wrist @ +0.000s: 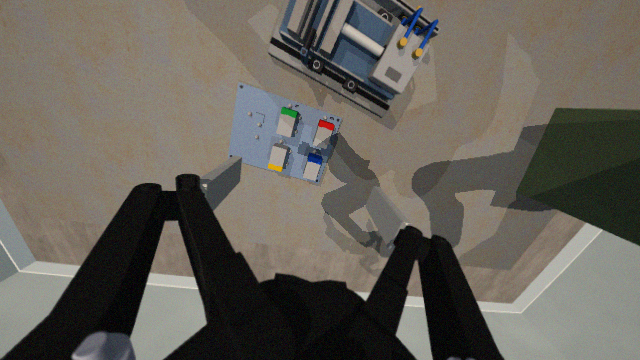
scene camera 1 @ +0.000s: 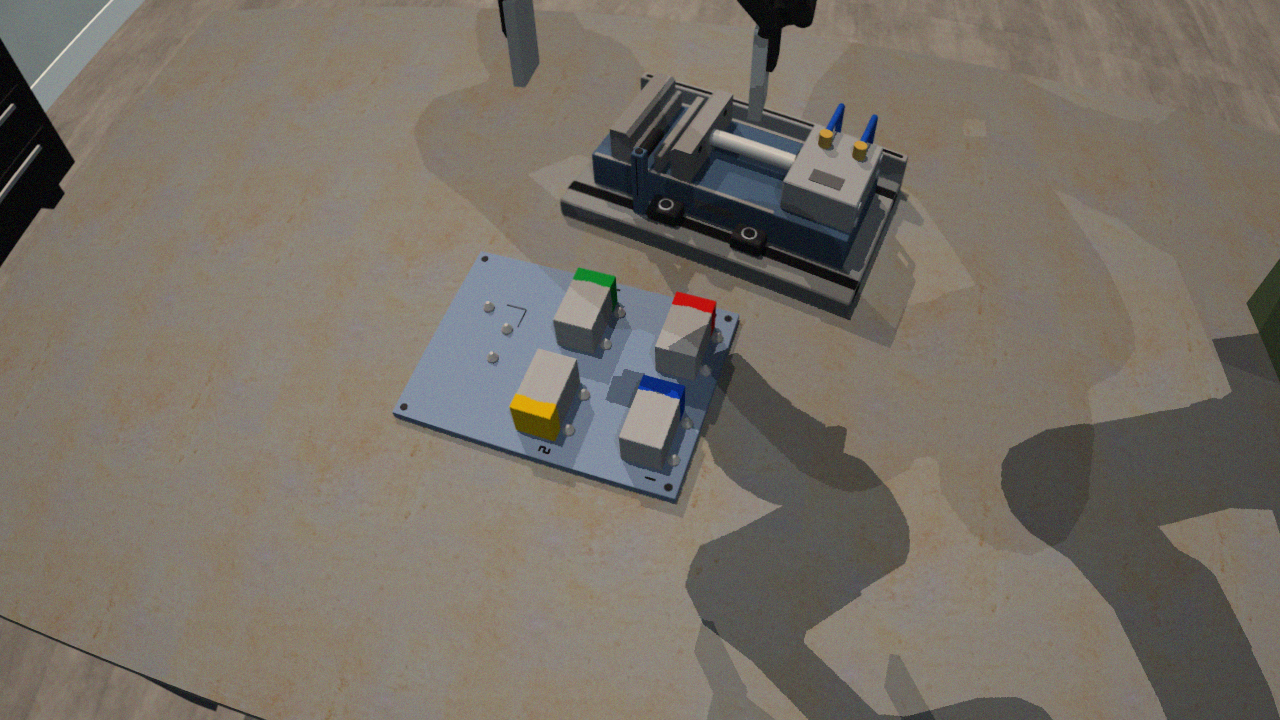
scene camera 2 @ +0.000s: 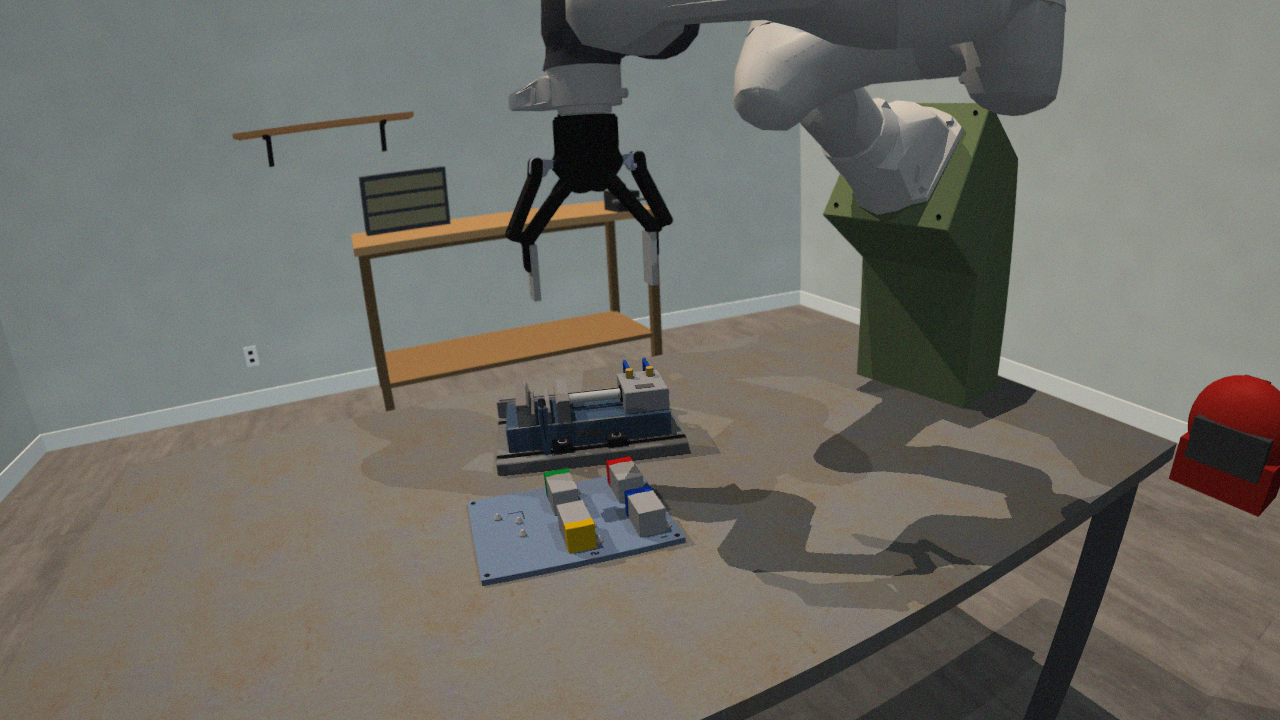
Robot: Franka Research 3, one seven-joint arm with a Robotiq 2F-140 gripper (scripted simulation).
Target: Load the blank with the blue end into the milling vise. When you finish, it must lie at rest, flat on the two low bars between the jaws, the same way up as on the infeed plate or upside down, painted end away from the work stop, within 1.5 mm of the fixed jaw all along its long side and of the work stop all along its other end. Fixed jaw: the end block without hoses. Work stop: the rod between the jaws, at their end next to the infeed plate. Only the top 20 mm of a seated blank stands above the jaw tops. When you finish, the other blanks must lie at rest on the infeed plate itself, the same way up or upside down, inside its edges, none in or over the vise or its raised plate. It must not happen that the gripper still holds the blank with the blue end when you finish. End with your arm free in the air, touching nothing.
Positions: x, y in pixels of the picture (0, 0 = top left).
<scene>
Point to a hose block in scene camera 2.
655, 398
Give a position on a hose block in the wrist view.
At 400, 59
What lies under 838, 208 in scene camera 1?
A hose block.
</scene>
